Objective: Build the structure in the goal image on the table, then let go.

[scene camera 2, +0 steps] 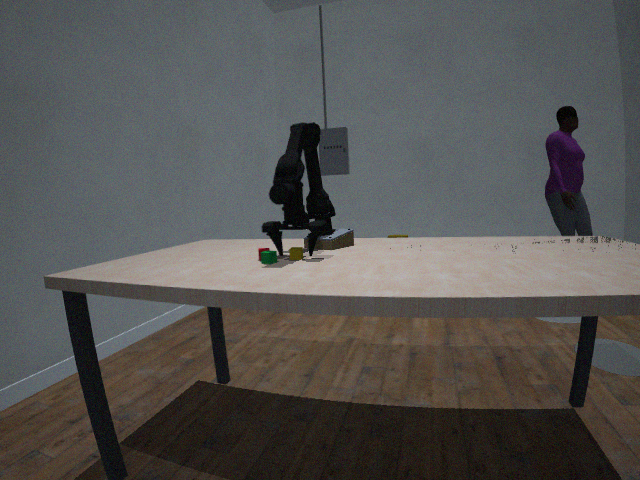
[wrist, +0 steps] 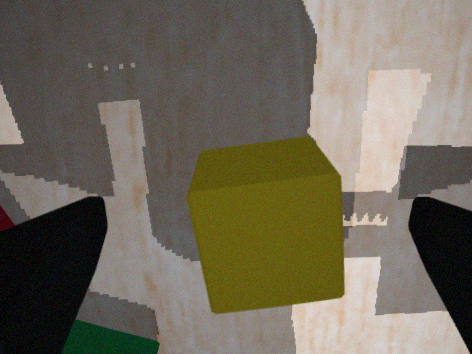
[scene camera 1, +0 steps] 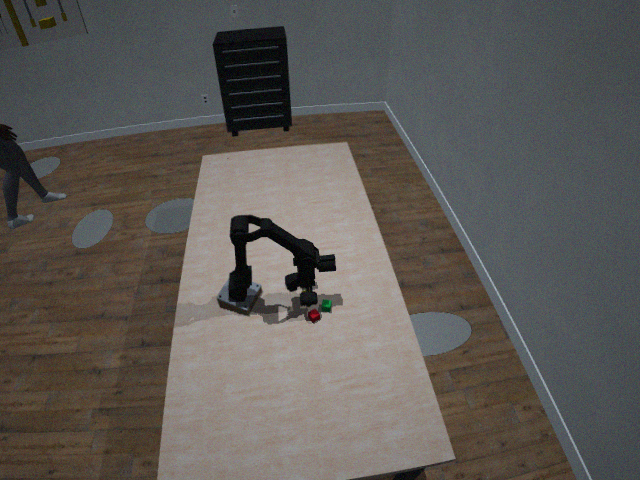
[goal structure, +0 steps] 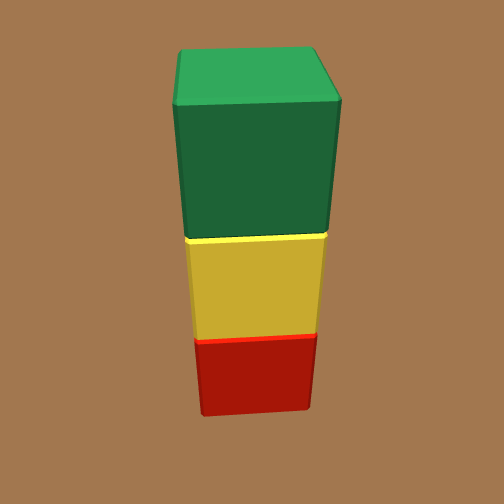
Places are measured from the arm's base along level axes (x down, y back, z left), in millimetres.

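Pixels of known places: gripper, fingertip midpoint: point(scene camera 2: 296, 255) point(wrist: 261, 212); arm's base, origin of the base link: point(scene camera 2: 325, 233) point(scene camera 1: 237, 294).
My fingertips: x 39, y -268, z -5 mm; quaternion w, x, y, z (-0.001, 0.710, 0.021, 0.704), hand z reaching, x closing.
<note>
Ahead of a thing's pixels: the offset from my fingertips to its top centre. Level surfaces: height alone.
A yellow cube {dx -23, dy +1, dz +1 mm} point(scene camera 2: 295, 253) point(wrist: 272, 240) sits on the table; in the scene camera 1 view the gripper mostly hides it. My gripper point(scene camera 2: 296, 255) point(wrist: 261, 212) is open, its fingers low over the table, one to each side of the yellow cube and apart from it. A green cube {dx -23, dy -71, dz -53 mm} point(scene camera 1: 326, 305) point(scene camera 2: 268, 257) point(wrist: 112, 341) and a red cube {dx -23, dy -20, dz -95 mm} point(scene camera 1: 313, 315) point(scene camera 2: 262, 253) point(wrist: 5, 220) rest on the table beside the gripper, near each other. In the wrist view they show in part at the lower left, past the left finger.
The arm's base point(scene camera 1: 239, 296) point(scene camera 2: 337, 239) stands on the table {dx +10 mm} point(scene camera 1: 289, 403) point(scene camera 2: 413, 279). A dark drawer cabinet point(scene camera 1: 254, 82) stands on the floor beyond the table's far end. A person point(scene camera 1: 16, 175) point(scene camera 2: 565, 170) stands away from the table.
</note>
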